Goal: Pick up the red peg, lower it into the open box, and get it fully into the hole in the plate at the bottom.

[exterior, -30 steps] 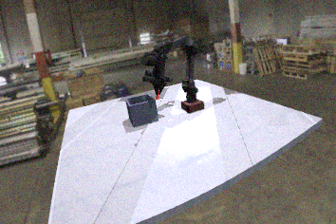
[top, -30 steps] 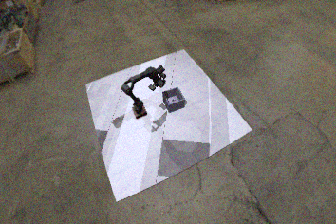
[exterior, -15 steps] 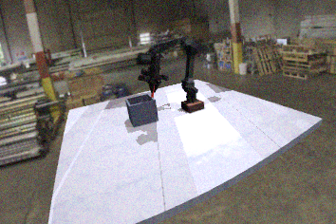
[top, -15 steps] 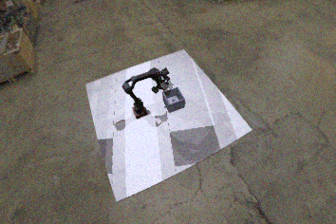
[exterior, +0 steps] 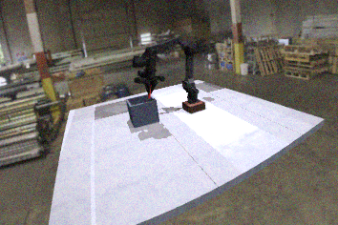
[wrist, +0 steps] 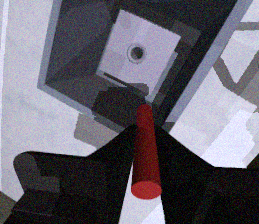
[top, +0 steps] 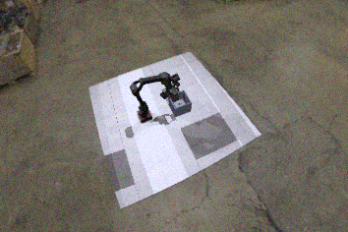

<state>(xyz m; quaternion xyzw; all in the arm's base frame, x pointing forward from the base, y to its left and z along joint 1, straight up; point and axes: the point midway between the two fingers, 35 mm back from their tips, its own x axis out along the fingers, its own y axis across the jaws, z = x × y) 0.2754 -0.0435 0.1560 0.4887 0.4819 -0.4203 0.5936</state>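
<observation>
The pale plate lies 4 cm ahead of my gripper tip, 5 cm to the right of it and 13 cm below it. Round my gripper tip: red peg: 1 cm above.
</observation>
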